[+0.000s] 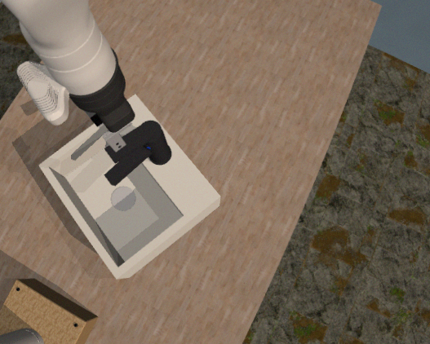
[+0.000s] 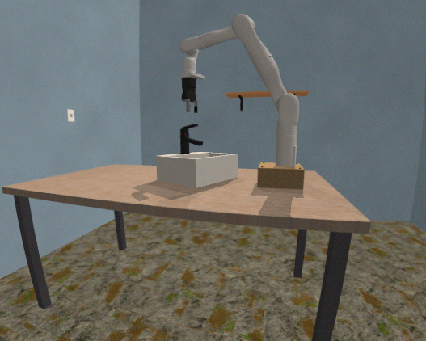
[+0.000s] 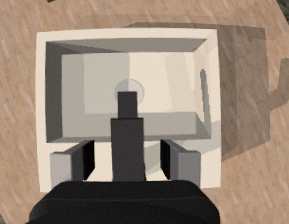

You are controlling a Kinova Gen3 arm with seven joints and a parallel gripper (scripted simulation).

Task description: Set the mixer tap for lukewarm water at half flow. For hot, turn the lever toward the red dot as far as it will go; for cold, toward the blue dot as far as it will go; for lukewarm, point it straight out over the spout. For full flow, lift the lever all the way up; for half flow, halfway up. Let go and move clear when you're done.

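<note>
Now: the lever 2 cm ahead of my hand, 1 cm to the right of it and 9 cm below it. Also, from my hand: white sink basin 5 cm behind, 1 cm to the left, 33 cm below; then black mixer tap 4 cm ahead, 1 cm to the right, 14 cm below.
</note>
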